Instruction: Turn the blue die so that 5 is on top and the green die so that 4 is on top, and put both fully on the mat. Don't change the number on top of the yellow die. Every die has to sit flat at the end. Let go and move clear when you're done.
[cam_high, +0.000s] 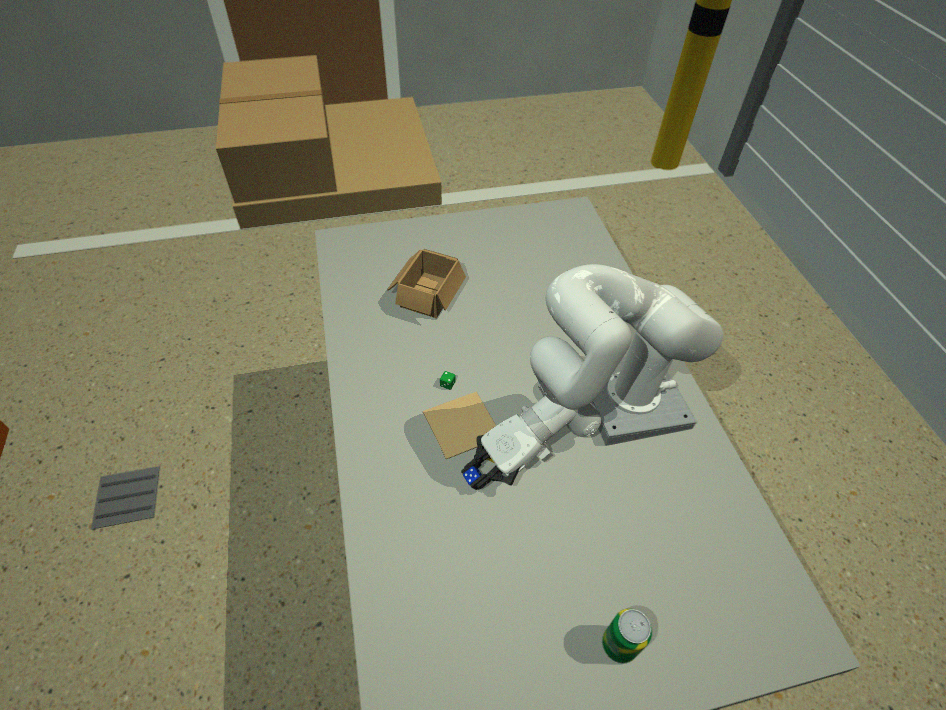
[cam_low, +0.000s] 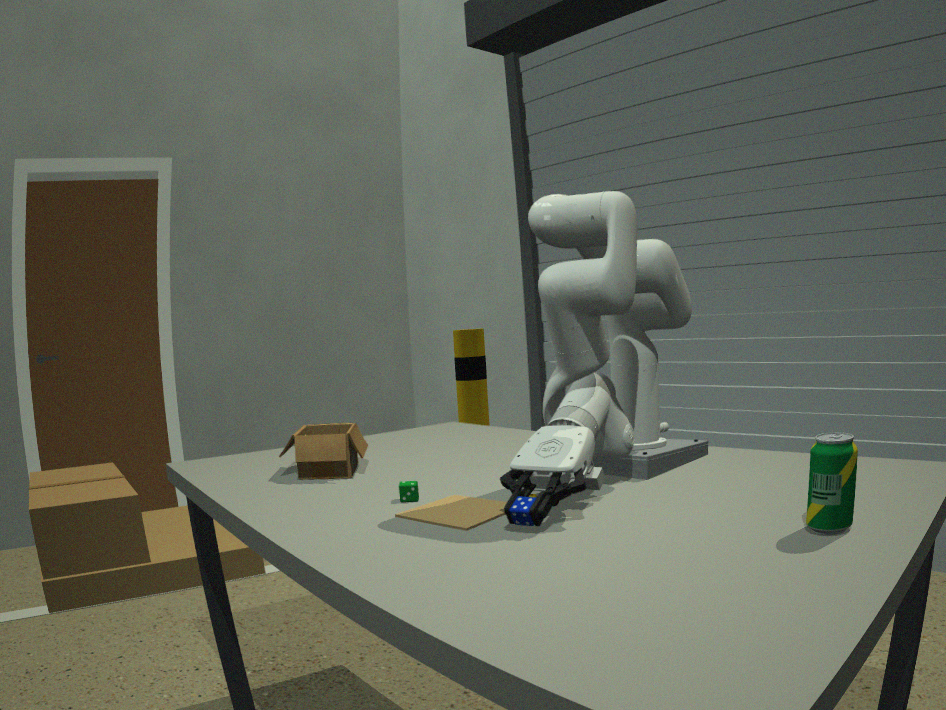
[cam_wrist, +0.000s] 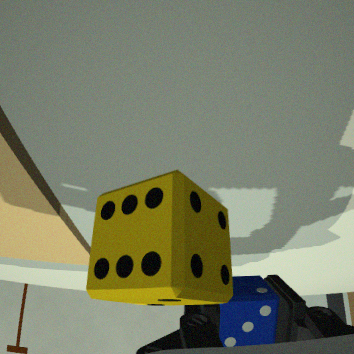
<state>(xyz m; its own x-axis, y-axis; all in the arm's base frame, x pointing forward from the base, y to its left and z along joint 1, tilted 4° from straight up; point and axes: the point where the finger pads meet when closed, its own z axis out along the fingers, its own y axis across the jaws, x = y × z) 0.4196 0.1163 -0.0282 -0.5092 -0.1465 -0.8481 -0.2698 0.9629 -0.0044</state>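
My hand is 1 cm short of the blue die. Round my hand: green die (27 cm to the right, 2 cm below); yellow die (5 cm to the right, 5 cm behind, 2 cm below); cardboard mat (15 cm to the right, 3 cm below, 1 cm behind).
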